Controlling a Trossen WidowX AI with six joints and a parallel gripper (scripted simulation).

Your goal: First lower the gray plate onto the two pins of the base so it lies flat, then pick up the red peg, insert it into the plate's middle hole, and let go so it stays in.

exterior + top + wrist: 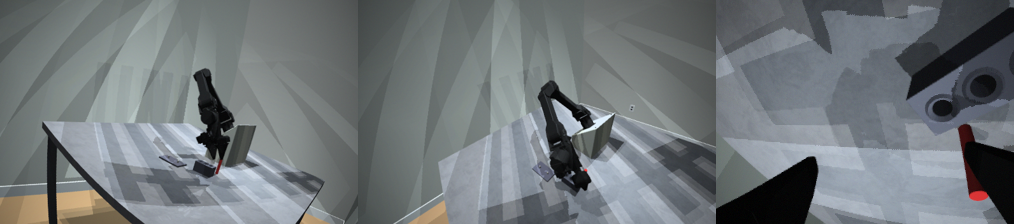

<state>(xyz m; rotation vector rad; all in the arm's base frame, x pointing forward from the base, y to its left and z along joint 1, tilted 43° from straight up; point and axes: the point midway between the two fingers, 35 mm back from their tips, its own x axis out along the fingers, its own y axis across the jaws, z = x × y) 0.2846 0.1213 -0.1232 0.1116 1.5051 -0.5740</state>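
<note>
Right now the gray plate is 6 cm to the right of my gripper tip and 6 cm below it. Round my gripper tip: base 7 cm ahead, 20 cm to the right, 9 cm below; then red peg 7 cm behind, 3 cm to the right, 5 cm below.
</note>
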